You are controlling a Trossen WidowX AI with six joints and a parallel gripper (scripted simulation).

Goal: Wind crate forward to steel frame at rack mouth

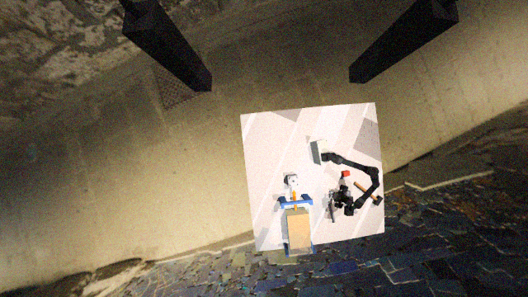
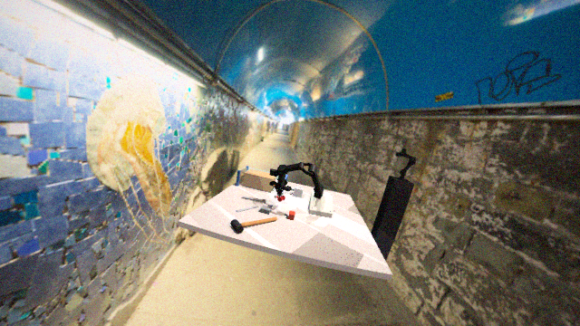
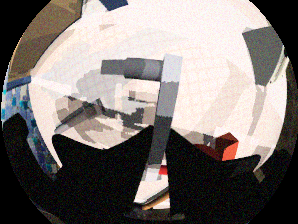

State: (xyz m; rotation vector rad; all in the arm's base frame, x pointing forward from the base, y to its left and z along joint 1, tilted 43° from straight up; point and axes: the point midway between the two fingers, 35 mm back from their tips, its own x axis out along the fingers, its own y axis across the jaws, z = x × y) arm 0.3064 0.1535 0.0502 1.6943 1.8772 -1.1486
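The dark red knob lies 60 mm to the left of my gripper tip and 30 mm behind it. From my gripper tip the other things lie so: winch handle 10 mm to the left, 10 mm behind; grey bar 190 mm to the left, 180 mm ahead, 100 mm below; grey block 140 mm to the left, 80 mm below, 50 mm ahead.
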